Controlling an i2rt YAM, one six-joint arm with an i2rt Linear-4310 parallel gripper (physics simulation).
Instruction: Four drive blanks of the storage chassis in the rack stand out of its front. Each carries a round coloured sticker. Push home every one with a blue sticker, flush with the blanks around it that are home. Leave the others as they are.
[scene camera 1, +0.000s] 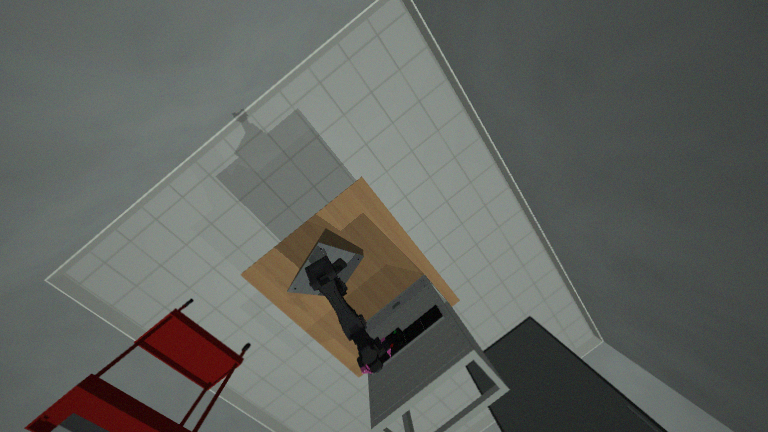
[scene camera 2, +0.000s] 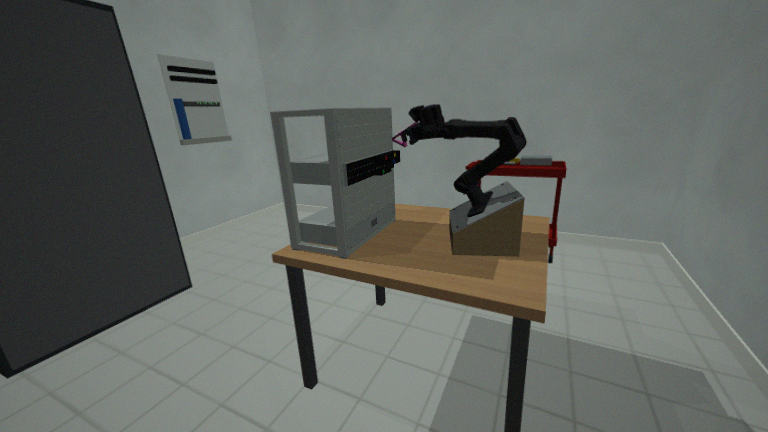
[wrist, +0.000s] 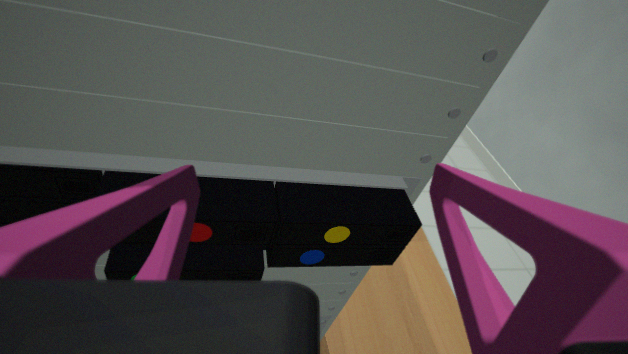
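Observation:
The storage chassis (scene camera 1: 425, 321) (scene camera 2: 360, 173) is a black band in the grey rack (scene camera 1: 429, 370) (scene camera 2: 338, 209). In the wrist view, a blank with a yellow sticker (wrist: 337, 234) stands out at the chassis's right end. A blank with a blue sticker (wrist: 312, 257) stands out directly beneath it. A blank with a red sticker (wrist: 201, 232) is to their left, partly behind a finger. Below it is a blank with a green sticker (wrist: 135, 277), mostly hidden by the gripper body. My gripper (scene camera 1: 378, 360) (scene camera 2: 399, 140) (wrist: 314, 177) is open and empty, in front of the rack and slightly above the protruding blanks.
The arm's wedge-shaped base (scene camera 1: 342, 248) (scene camera 2: 486, 232) stands on the wooden table (scene camera 1: 343, 209) (scene camera 2: 429, 292). Grey panels (wrist: 225, 90) cover the rack front above the chassis. A red cart (scene camera 1: 187, 349) (scene camera 2: 529, 170) and a large dark cabinet (scene camera 1: 547, 370) (scene camera 2: 80, 177) stand off the table.

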